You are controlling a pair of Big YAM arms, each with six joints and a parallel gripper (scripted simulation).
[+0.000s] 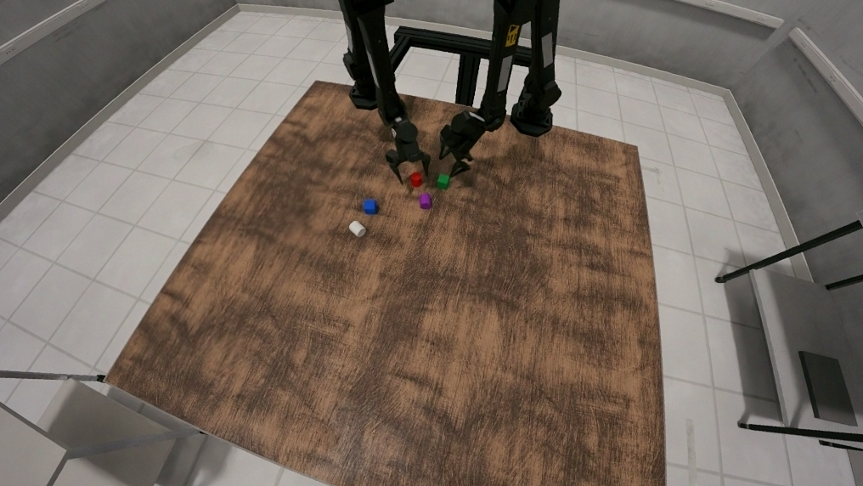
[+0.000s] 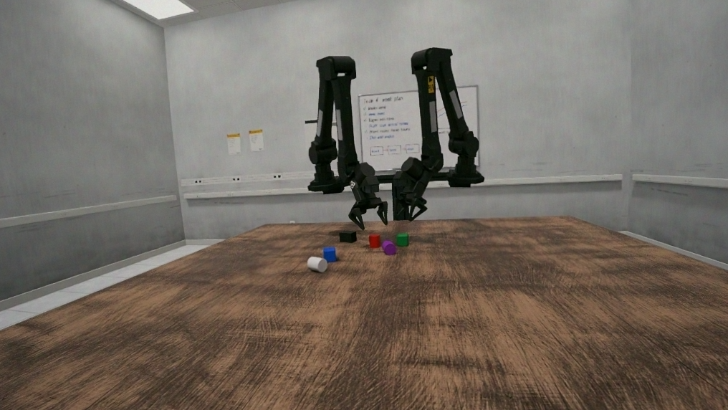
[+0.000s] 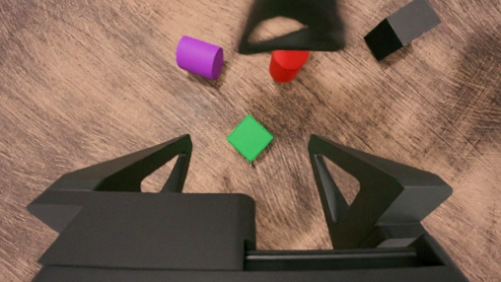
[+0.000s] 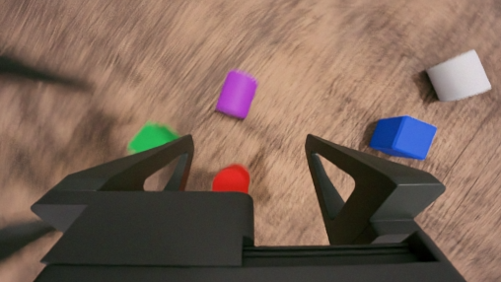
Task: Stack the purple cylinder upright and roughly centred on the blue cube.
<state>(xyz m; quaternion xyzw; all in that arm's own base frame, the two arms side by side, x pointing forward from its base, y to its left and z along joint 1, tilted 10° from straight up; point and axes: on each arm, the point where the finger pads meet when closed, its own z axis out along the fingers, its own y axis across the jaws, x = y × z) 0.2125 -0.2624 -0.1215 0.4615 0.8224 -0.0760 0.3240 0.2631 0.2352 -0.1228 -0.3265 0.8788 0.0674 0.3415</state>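
Right now my right hand is 70 mm above the purple cylinder, 50 mm to the right of it and 40 mm short of it. Round my right hand: blue cube 150 mm to the right, 110 mm ahead, 70 mm below; green cube 100 mm to the left, 70 mm below, 70 mm behind; red cylinder 70 mm below, 50 mm behind, 10 mm to the right.
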